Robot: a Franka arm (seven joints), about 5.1 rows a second.
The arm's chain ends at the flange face. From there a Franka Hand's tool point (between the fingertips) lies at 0.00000 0.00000 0.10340 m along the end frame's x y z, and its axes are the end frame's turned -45 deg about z.
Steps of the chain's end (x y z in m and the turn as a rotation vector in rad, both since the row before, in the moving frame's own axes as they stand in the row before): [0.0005, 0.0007, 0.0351, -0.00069, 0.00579, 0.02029]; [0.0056, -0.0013, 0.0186, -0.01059, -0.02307, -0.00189]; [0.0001, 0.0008, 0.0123, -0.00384, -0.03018, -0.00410]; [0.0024, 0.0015, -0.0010, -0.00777, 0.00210, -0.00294]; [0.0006, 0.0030, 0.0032, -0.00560, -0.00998, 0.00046]
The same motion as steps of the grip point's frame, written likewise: [0.0002, 0.0013, 0.0351, -0.00458, 0.00361, 0.02029]; [0.0024, 0.0021, 0.0186, 0.00882, -0.02380, -0.00189]; [-0.0030, -0.0013, 0.0123, 0.01863, -0.02406, -0.00410]; [0.0002, 0.0035, -0.0010, -0.00698, -0.00401, -0.00294]; [-0.0028, 0.0022, 0.0032, 0.00310, -0.01102, 0.00046]
